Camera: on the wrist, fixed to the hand. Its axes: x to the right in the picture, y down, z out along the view.
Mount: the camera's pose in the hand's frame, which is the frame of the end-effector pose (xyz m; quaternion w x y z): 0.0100 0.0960 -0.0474 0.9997 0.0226 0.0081 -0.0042
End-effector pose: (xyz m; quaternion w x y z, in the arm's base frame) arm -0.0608 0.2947 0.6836 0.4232 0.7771 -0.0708 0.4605
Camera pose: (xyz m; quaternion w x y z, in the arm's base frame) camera -0.1342 0.2711 0.7586 0.4080 0.7830 -0.0537 0.4665
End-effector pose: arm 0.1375 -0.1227 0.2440 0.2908 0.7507 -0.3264 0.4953
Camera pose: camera 0.0395 -0.1480 0.2803 0.2785 0.7544 -0.3096 0.5074
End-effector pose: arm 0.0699 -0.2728 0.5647 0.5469 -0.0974 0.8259 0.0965
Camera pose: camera -0.0014 -0.1936 0.5787 0.5427 -0.0893 0.8319 0.0747
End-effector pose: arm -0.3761 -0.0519 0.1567 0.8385 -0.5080 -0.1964 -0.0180
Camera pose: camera -0.3301 -0.0445 0.0598 0.8512 -0.4879 -0.1921 -0.0212
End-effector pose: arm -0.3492 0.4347 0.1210 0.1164 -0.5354 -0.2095 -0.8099
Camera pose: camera -0.3524 0.3281 0.1347 0.1268 -0.5252 -0.2290 -0.8097
